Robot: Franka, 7 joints.
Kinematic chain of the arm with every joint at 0, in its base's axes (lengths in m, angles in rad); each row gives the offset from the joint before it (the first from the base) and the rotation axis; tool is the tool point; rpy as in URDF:
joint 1: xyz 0 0 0.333 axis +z
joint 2: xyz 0 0 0 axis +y
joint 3: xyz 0 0 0.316 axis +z
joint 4: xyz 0.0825 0 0 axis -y
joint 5: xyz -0.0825 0 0.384 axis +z
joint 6: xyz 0 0 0 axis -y
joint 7: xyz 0.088 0 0 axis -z
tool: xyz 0 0 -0.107 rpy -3.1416 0 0
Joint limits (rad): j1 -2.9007..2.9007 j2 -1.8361..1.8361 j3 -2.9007..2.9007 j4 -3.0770..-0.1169 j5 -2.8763..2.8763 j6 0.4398..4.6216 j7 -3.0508..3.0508
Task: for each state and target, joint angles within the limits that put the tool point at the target. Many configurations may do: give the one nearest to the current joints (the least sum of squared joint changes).
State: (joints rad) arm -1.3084 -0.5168 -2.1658 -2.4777 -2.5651 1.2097 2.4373
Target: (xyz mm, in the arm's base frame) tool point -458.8 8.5 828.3
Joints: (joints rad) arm -1.0790 0.2404 -2.1445 -1.7901 -2.6526 1.0072 2.4373
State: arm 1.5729 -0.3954 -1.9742 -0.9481 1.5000 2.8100 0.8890
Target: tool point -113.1 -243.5 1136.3
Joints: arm 0.9138 -0.2068 -2.1955 -0.2078 1.3939 2.7475 0.8890
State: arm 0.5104 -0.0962 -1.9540 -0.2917 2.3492 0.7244 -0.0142
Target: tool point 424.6 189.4 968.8
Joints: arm 0.6303 0.5366 -1.8675 -0.3736 2.3738 1.2037 -0.0142
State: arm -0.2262 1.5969 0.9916 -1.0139 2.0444 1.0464 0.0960
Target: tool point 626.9 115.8 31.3
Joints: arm -0.4204 1.7963 0.7924 -1.1934 1.9566 0.8172 0.0960
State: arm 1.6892 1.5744 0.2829 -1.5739 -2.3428 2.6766 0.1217
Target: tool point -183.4 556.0 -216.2
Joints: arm 1.6635 1.6491 0.2431 -1.1214 -2.3347 2.5159 0.1217
